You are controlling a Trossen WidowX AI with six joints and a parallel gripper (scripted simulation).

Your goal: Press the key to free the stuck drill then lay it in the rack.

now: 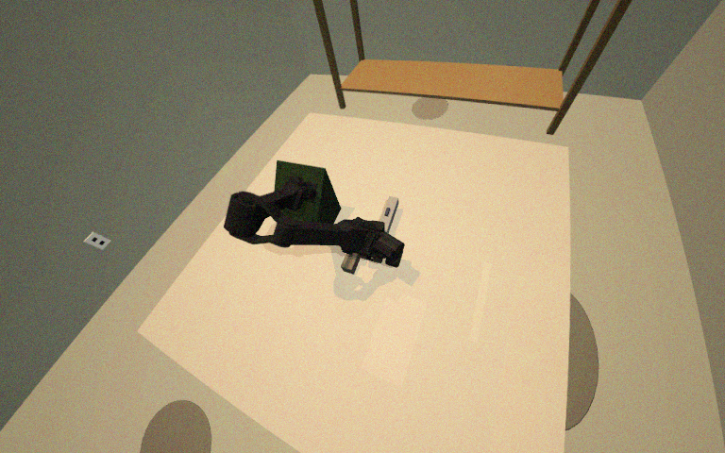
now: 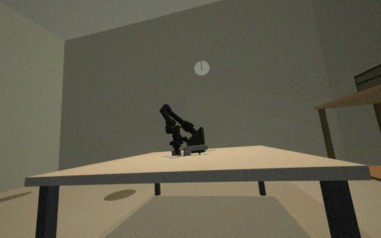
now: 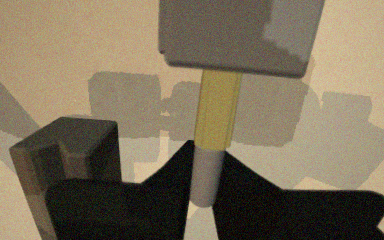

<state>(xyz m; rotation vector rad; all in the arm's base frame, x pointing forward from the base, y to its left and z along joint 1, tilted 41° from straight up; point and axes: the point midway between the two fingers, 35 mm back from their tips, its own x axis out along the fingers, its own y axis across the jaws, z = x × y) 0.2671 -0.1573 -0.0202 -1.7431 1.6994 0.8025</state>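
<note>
Right now the drill is 6 cm to the left of my gripper tip and 3 cm above it. From my gripper tip the other things lie so: grey housing (14 cm to the left, 3 cm above); small blue key (16 cm to the left, 4 cm above).
</note>
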